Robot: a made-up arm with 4 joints.
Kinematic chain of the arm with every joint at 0, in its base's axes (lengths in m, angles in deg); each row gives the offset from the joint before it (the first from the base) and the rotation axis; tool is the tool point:
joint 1: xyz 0 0 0.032 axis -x
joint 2: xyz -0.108 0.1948 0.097 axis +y
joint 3: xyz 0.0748 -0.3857 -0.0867 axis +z
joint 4: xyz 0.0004 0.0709 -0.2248 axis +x
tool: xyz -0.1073 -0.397 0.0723
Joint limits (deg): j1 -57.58..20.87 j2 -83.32..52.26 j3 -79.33..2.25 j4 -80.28..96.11
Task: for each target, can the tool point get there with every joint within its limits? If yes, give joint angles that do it. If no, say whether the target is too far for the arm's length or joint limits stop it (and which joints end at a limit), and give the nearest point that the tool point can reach.
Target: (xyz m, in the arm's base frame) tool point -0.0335 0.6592 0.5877
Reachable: no: joint limits stop it (at a limit: joint 1, joint 3, joint 4) | nearest point -0.0902 0.0234 0.2953 | short by 0.702 m
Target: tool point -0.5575 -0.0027 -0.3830
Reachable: yes | joints -27.71 32.60 -57.16 62.99
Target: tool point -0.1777 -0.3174 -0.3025
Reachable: yes | joints -36.84 -12.49 -14.86 -12.47
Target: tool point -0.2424 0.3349 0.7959
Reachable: no: joint limits stop it (at a limit: joint 1, joint 3, joint 4) | nearest point -0.1364 0.0228 0.2938 | short by 0.601 m
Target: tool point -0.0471 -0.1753 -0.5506
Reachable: yes | joints 4.48 -7.56 -59.20 81.54
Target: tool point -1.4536 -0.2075 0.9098
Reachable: no: too far | nearest point -0.5869 -0.2298 0.1723 | short by 1.138 m
